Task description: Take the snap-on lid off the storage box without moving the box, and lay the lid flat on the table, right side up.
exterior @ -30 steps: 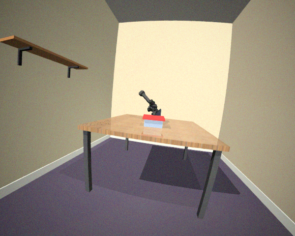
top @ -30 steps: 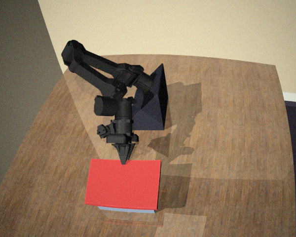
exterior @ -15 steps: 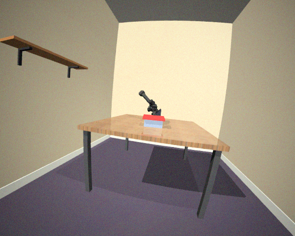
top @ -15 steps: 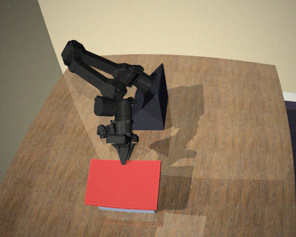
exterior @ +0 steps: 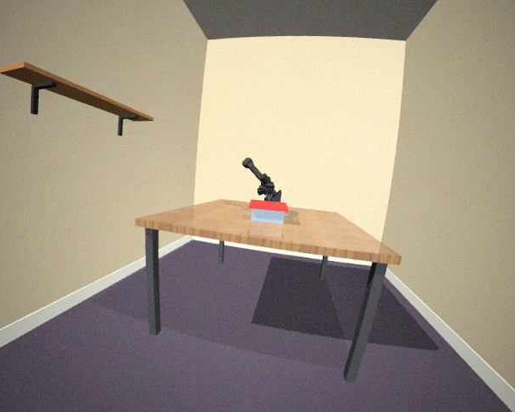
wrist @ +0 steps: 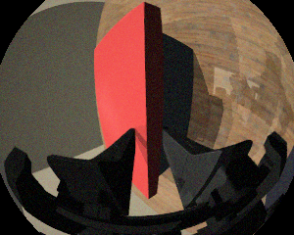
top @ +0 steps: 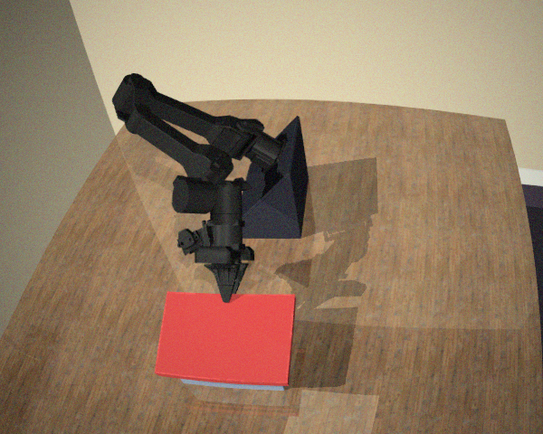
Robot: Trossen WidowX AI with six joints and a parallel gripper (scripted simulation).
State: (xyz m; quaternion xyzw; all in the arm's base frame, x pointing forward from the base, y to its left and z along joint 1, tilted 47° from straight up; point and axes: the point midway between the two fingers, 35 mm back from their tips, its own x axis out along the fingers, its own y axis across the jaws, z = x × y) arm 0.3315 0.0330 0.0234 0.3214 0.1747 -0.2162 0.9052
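Right now the red lid is 80 mm ahead of my gripper tip and 10 mm to the left of it. From my gripper tip the other things lie so: storage box: 70 mm ahead, 60 mm below, 10 mm to the left.
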